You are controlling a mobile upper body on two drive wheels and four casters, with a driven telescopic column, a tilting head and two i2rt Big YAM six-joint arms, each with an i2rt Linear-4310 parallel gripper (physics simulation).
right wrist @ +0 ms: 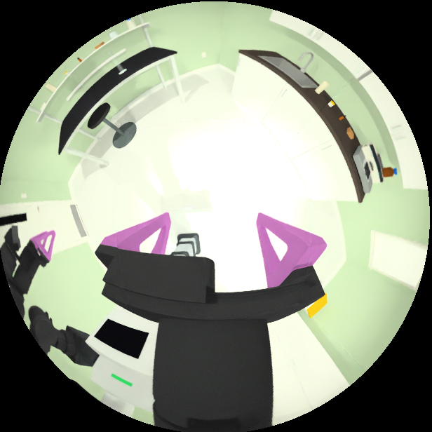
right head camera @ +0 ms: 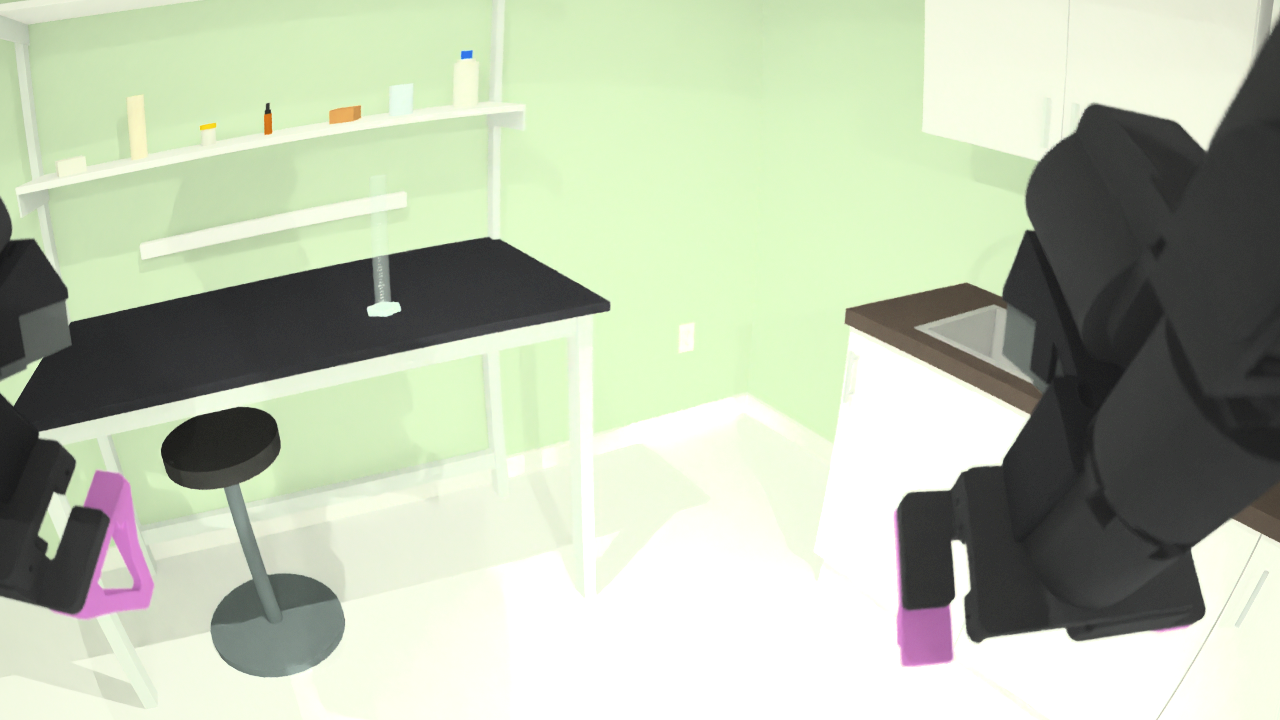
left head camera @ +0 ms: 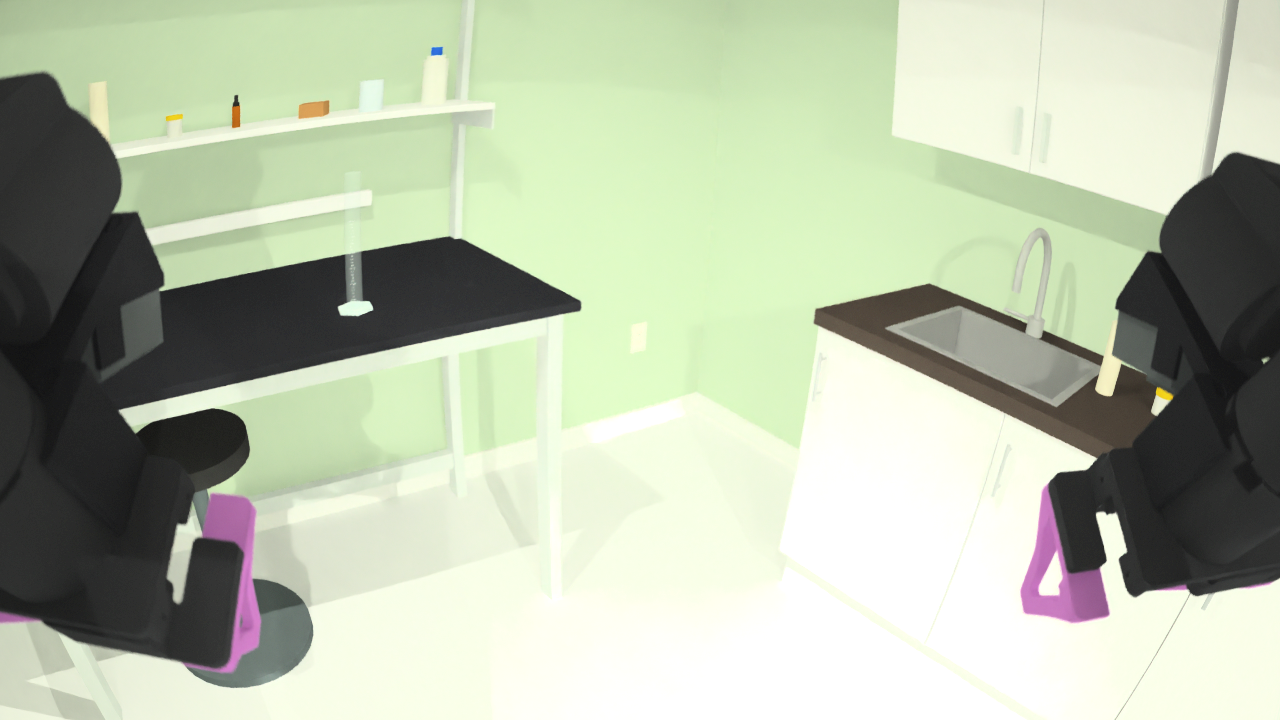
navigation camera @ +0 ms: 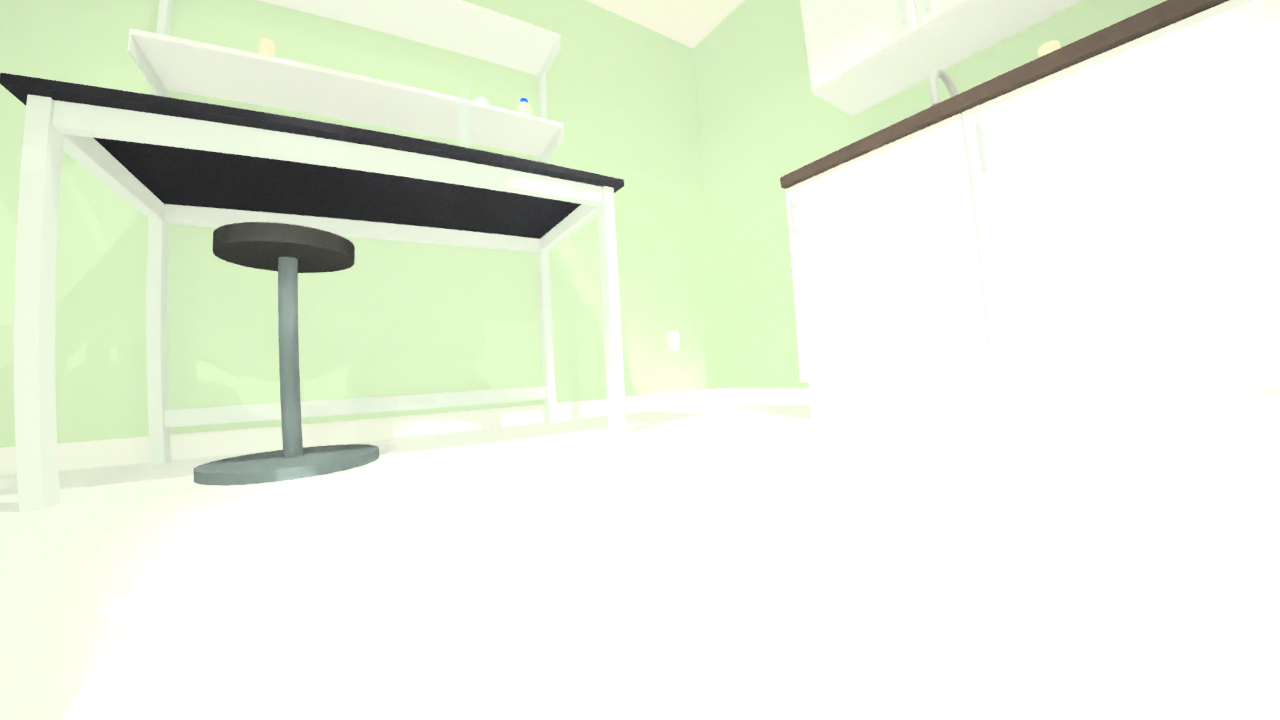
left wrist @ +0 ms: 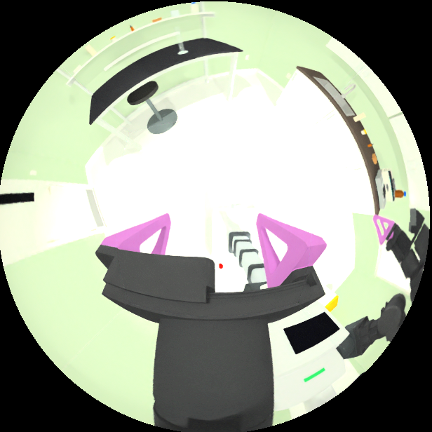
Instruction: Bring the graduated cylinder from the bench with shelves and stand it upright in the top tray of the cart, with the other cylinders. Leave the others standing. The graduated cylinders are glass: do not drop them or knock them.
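Frame: origin at the left arm's base, x up, y ahead, z left, level; metres.
Seen in the pictures: left gripper, between the fingertips: (right head camera: pixel 84 581) (left head camera: pixel 168 618); right gripper, between the fingertips: (right head camera: pixel 990 622) (left head camera: pixel 1091 590).
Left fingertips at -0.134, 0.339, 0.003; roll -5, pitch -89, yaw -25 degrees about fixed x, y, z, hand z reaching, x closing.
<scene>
A point is followed by its place in that frame, as x, y, z.
A clear graduated cylinder (left head camera: pixel 354 259) {-0.366, 1.772, 0.293} (right head camera: pixel 381 268) {-0.384, 1.772, 0.294} (left wrist: pixel 182 49) (right wrist: pixel 121 69) stands upright on the black top of the bench with shelves (left head camera: pixel 483 277) (right head camera: pixel 519 277) (left wrist: pixel 215 46) (right wrist: pixel 160 51), towards its right end. My left gripper (left wrist: pixel 213 217) is open and empty, held in the air far in front of the bench. My right gripper (right wrist: pixel 213 217) is open and empty too, held in the air at the right of the head views. Both are far from the cylinder. The cart and its cylinders do not show in these views.
A stool (left head camera: pixel 192 447) (right head camera: pixel 221 447) (navigation camera: pixel 283 246) stands at the bench's front. Bottles and small items stand on the shelf (left head camera: pixel 402 118) (right head camera: pixel 429 120) above. A sink counter (left head camera: pixel 859 313) {-0.500, 1.848, -0.946} (right head camera: pixel 895 308) {-0.500, 1.884, -0.974} with white cabinets stands at the right.
</scene>
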